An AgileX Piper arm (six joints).
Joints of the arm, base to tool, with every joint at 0 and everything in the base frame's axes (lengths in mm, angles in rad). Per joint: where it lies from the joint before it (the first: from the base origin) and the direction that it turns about. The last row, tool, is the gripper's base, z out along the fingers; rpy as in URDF.
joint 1: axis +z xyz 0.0 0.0 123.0
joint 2: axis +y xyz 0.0 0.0 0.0
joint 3: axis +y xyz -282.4 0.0 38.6
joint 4: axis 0.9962 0 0.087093 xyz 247.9 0.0 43.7
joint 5: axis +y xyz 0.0 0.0 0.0
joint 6: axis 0.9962 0 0.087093 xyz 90.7 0.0 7.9
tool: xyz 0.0 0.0 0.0 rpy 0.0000 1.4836 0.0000
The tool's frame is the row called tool.
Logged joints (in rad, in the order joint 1, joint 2, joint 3, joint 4, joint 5, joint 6), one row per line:
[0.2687, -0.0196, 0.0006, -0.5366, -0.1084, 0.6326]
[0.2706, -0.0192, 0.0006, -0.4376, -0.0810, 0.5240]
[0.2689, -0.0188, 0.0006, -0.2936, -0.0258, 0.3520]
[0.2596, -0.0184, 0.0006, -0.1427, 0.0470, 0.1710]
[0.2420, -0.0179, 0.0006, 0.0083, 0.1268, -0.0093]
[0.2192, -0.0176, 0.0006, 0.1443, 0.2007, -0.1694]
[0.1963, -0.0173, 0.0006, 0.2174, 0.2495, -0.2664]
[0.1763, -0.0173, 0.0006, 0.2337, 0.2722, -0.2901]
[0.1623, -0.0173, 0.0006, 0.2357, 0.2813, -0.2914]
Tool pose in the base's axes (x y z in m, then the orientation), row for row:
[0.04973, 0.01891, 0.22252, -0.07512, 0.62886, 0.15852, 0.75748]
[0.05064, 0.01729, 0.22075, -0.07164, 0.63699, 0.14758, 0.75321]
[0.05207, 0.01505, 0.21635, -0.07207, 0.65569, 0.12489, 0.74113]
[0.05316, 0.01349, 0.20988, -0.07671, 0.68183, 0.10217, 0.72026]
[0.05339, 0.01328, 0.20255, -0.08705, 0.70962, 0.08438, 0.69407]
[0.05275, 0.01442, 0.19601, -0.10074, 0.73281, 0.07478, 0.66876]
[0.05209, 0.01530, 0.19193, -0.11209, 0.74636, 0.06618, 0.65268]
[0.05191, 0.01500, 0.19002, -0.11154, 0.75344, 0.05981, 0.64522]
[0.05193, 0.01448, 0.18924, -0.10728, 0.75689, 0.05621, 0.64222]
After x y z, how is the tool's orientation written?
As a quaternion, x y z w.
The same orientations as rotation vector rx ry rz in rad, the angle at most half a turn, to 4 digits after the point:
[-0.1637, 1.3704, 0.3454]
[-0.1564, 1.3904, 0.3221]
[-0.1580, 1.4377, 0.2738]
[-0.1695, 1.5070, 0.2258]
[-0.1944, 1.5844, 0.1884]
[-0.2272, 1.6525, 0.1686]
[-0.2544, 1.6938, 0.1502]
[-0.2539, 1.7149, 0.1361]
[-0.2445, 1.7249, 0.1281]

